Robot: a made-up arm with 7 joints. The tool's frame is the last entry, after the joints.
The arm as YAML. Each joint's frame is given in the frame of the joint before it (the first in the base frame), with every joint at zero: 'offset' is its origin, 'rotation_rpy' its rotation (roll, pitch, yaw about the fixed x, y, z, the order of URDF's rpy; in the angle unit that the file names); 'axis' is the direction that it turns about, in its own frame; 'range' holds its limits. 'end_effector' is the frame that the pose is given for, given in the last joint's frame.
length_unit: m
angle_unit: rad
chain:
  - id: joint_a
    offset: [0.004, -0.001, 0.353]
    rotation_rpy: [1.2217, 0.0, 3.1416]
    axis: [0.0, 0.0, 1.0]
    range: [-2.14, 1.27]
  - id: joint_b
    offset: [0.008, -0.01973, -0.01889]
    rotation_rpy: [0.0, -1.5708, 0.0]
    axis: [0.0, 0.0, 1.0]
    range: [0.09, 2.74]
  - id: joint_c
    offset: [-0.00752, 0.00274, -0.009]
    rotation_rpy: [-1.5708, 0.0, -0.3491]
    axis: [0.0, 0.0, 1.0]
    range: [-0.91, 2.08]
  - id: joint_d
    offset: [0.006, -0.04, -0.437]
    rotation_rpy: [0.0, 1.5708, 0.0]
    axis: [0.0, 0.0, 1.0]
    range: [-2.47, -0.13]
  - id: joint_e
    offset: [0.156, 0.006, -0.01]
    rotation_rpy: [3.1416, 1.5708, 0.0]
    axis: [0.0, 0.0, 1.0]
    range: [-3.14, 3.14]
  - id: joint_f
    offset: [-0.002, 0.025, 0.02]
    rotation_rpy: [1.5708, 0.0, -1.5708]
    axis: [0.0, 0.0, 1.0]
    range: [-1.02, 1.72]
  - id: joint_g
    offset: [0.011, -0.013, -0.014]
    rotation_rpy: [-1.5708, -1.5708, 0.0]
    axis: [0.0, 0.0, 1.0]
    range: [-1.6, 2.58]
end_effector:
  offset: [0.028, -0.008, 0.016]
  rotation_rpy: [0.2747, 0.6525, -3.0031]
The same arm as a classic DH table. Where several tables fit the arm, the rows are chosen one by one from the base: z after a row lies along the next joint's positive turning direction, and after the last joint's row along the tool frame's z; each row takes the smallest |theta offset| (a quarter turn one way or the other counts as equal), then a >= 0, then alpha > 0; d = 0 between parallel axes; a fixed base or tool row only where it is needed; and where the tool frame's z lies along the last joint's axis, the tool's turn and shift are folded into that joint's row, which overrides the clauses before.
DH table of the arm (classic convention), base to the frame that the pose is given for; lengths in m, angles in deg. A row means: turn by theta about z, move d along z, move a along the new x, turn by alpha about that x. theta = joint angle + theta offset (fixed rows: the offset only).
base (fixed): theta offset 0  d 0.3534  a 0.004  alpha -70
joint_a: theta offset 90  d -0.02  a 0.0197  alpha 90
joint_b: theta offset 70  d -0.017  a -0.008  alpha -90
joint_c: theta offset -90  d -0.437  a 0.04  alpha -90
joint_d: theta offset 0  d -0.004  a -0.006  alpha 90
joint_e: theta offset 0  d -0.136  a 0.025  alpha -90
joint_f: theta offset 0  d -0.012  a -0.011  alpha 90
joint_g: theta offset -16.97  d 0.0376  a -0.0005  alpha 40.11
tool (fixed): theta offset -70.45  d -0.0452  a 0  alpha 0
Joint limits (deg, base to tool): -122.61..72.77 5.16..156.99 -52.14..119.18 -141.52..-7.45 -179.91..179.91 -58.44..98.55 -91.67..147.82

